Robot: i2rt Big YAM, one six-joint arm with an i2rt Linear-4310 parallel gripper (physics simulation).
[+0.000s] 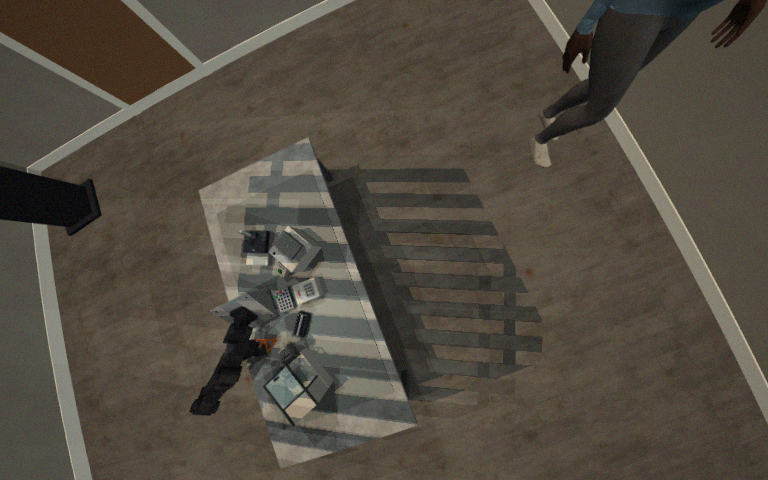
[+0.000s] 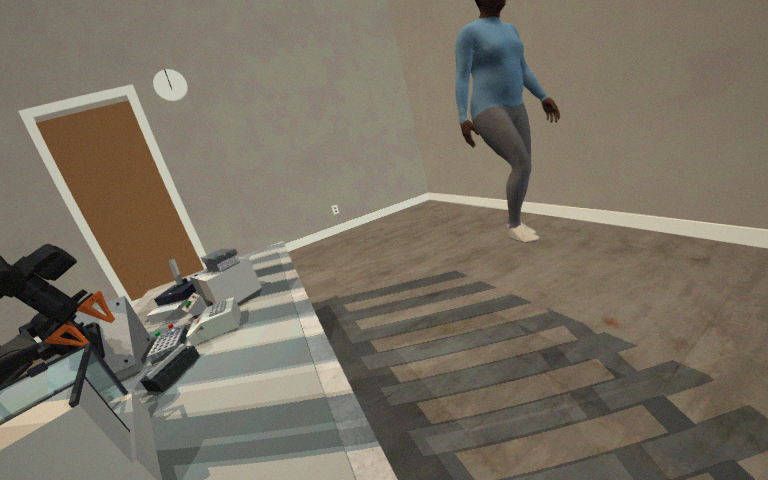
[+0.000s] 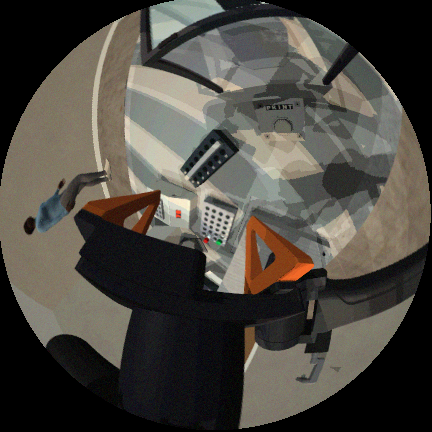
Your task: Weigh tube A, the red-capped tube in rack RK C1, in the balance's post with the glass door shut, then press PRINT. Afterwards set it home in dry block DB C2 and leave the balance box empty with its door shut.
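Places are measured from the arm's base along level axes (x ahead, y left, z up), in centimetres.
Where they show: gripper, fingertip midpoint: (image 1: 271, 339) (image 2: 100, 333) (image 3: 205, 207); arm's base at its link origin: (image 1: 244, 314).
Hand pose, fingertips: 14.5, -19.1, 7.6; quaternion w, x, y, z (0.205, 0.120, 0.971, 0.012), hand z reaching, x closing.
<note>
Each offset is from my fingertips to the centre of the thing, as dx, dy, dz. "pt": to the spot under its first point.
The red-capped tube {+7.1, +21.4, -15.1} (image 1: 280, 292) (image 2: 170, 326) (image 3: 206, 240) stands in the light grey rack {+5.7, +16.8, -16.7} (image 2: 161, 357) (image 3: 220, 202), with a green cap beside it. The pale dry block {+20.9, +15.1, -14.7} (image 1: 307, 290) (image 2: 215, 322) (image 3: 184, 204), with a red display, is next to the rack. The glass balance box {-1.5, -22.9, -7.1} (image 1: 280, 406) (image 2: 73, 441) (image 3: 185, 75) stands at the near table end; its door position and the post inside are unclear. The PRINT button {-5.4, -9.3, -11.8} (image 3: 283, 125) is on a grey plate before it. My gripper (image 1: 271, 345) (image 2: 100, 332) (image 3: 205, 207) is open and empty, above the table between the balance and the rack.
A black rack {+9.1, -0.3, -15.8} (image 1: 302, 323) (image 2: 169, 370) (image 3: 209, 157) lies between the balance and the dry block. A sloped grey panel (image 1: 237, 308) (image 2: 121, 333) stands beside the rack. A boxy device {+22.7, +36.7, -8.7} (image 1: 291, 249) (image 2: 229, 280) and a dark-topped device {pt +7.6, +53.2, -10.2} (image 1: 257, 242) (image 2: 175, 291) are farther along. A person (image 2: 498, 67) is beyond the table.
</note>
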